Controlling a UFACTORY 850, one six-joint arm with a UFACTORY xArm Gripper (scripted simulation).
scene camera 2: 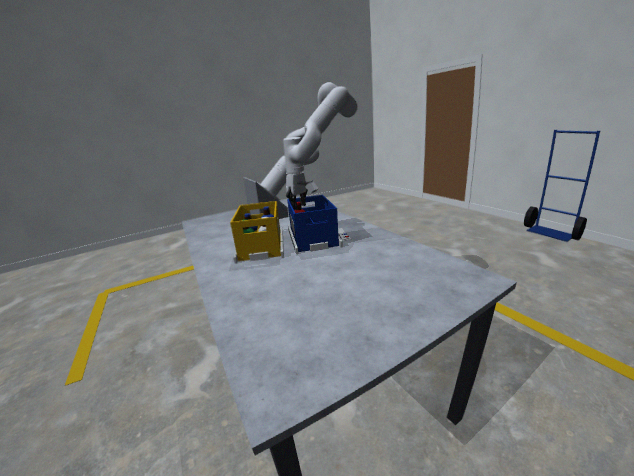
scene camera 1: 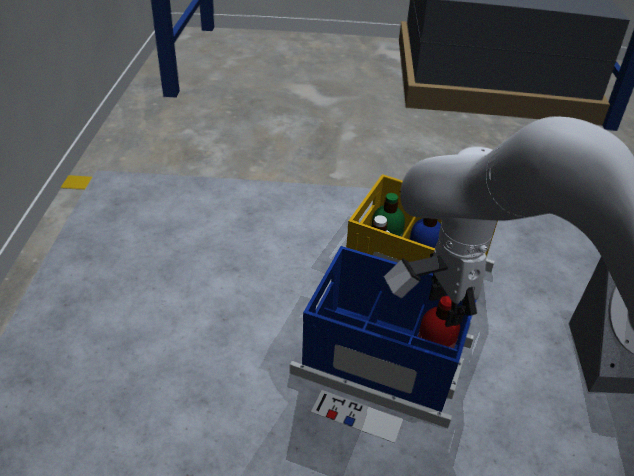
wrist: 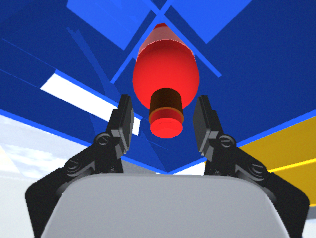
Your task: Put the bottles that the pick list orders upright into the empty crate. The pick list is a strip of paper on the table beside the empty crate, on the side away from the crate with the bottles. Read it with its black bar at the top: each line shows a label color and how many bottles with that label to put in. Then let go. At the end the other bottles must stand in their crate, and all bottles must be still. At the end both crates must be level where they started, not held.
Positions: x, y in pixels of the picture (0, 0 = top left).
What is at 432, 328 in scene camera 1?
A red-label bottle.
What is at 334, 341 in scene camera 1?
A blue crate.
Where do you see a blue crate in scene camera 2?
318, 224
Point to a yellow crate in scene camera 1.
At 362, 237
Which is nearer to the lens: the red-label bottle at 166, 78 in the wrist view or the blue crate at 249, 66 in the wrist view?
The red-label bottle.
